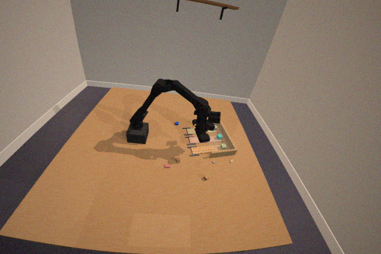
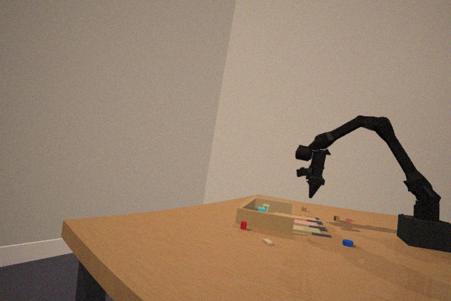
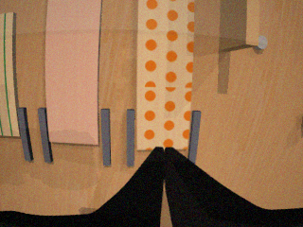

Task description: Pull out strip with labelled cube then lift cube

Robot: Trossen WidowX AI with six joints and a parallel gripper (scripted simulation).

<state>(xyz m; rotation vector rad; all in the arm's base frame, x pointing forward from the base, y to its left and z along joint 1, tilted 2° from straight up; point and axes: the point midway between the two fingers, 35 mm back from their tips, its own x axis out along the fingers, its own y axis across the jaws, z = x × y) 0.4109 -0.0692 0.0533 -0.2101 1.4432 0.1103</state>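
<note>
Now: the pink piece 18 cm behind my gripper tip, 15 cm to the right of it and 9 cm below it. From my gripper tip the other things lie so: blue disc (15 cm behind, 24 cm to the left, 9 cm below); red cylinder (16 cm ahead, 33 cm to the left, 9 cm below).
</note>
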